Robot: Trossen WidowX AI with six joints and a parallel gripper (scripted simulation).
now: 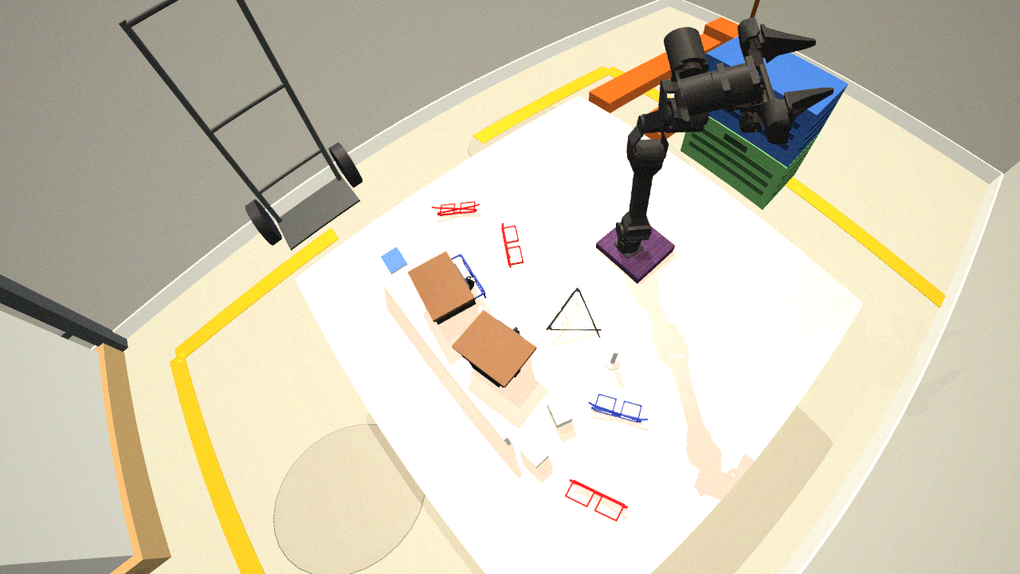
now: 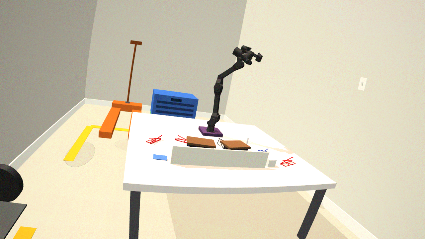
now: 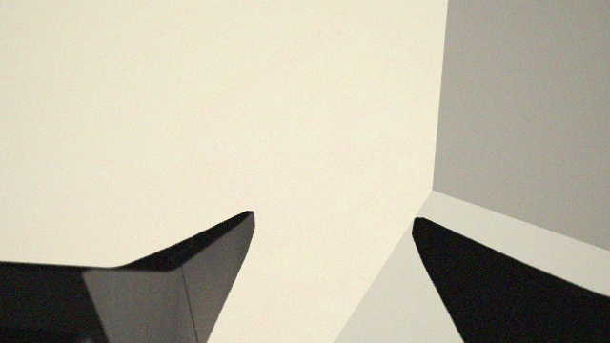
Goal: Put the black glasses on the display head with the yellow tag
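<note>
My gripper tip is now 280 mm short of the grey peg and 720 mm above it. From my gripper tip the other things lie so: low panel: 650 mm ahead, 250 mm to the right, 690 mm below; then blue tag: 640 mm ahead, 610 mm to the right, 740 mm below.
</note>
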